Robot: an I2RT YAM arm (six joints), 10 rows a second.
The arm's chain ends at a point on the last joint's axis. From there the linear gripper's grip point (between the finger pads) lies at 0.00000 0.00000 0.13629 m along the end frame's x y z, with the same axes.
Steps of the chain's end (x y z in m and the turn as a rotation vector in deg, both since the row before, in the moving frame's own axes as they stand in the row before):
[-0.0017, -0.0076, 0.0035, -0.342, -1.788, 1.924]
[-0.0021, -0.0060, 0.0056, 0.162, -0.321, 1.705]
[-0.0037, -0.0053, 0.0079, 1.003, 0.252, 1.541]
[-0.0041, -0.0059, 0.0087, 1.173, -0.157, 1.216]
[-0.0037, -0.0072, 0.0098, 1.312, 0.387, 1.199]
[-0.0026, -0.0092, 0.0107, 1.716, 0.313, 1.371]
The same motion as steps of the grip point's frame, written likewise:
[-0.0060, -0.0069, 0.0034, -0.342, -1.788, 1.924]
[-0.0029, -0.0064, 0.0056, 0.162, -0.321, 1.705]
[-0.0031, -0.0077, 0.0079, 1.003, 0.252, 1.541]
[-0.0044, -0.0087, 0.0087, 1.173, -0.157, 1.216]
[-0.0027, -0.0103, 0.0098, 1.312, 0.387, 1.199]
[-0.0018, -0.0133, 0.0106, 1.716, 0.313, 1.371]

